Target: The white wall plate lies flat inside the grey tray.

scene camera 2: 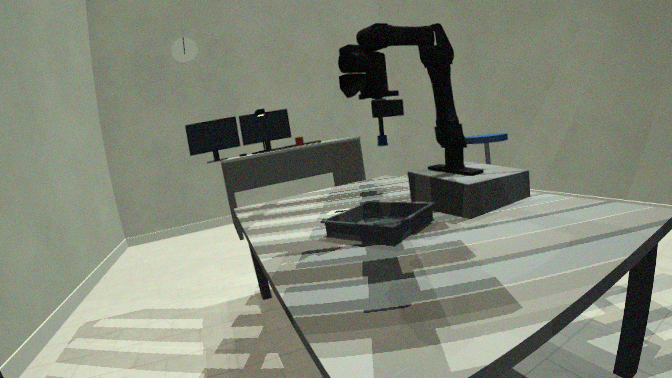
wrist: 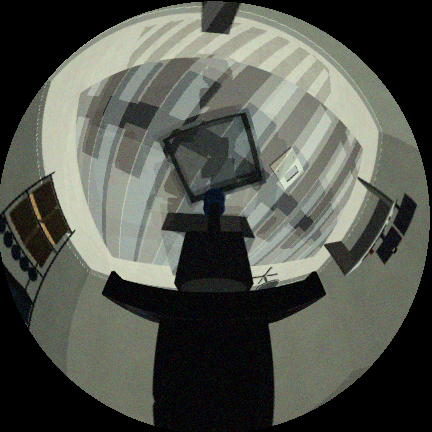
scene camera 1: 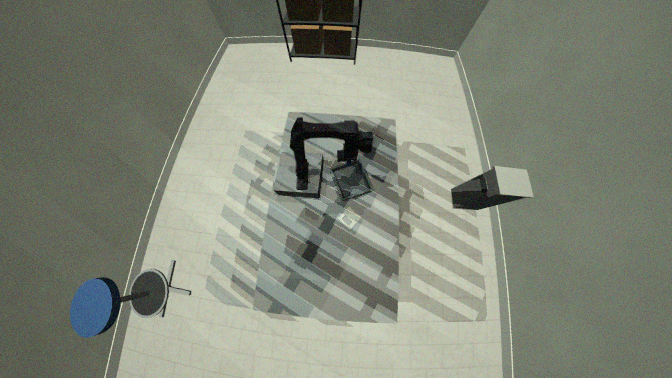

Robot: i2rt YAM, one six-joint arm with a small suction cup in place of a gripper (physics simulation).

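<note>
The white wall plate (scene camera 1: 355, 219) (scene camera 2: 336, 214) (wrist: 283, 172) lies flat on the patterned table, outside the grey tray and a little apart from it. It has a rectangular opening, and in scene camera 2 it is partly hidden behind the tray. The grey tray (scene camera 1: 358, 194) (scene camera 2: 357, 234) (wrist: 254, 148) is a shallow, open, square tray standing turned at an angle near the arm's base. I see no object in it. My gripper (scene camera 2: 382, 140) (wrist: 214, 202), a blue suction cup, points down high above the table near the tray, open and holding nothing. In scene camera 1 the cup is mostly hidden by the arm.
The arm stands on a grey block (scene camera 1: 283, 172) (scene camera 2: 440, 192) beside the tray. The tray's raised walls stand between the block and the plate's side of the table. Beyond the table are a desk (scene camera 2: 280, 168) with monitors, a blue stool (scene camera 1: 92, 307) and a shelf unit (scene camera 1: 322, 57).
</note>
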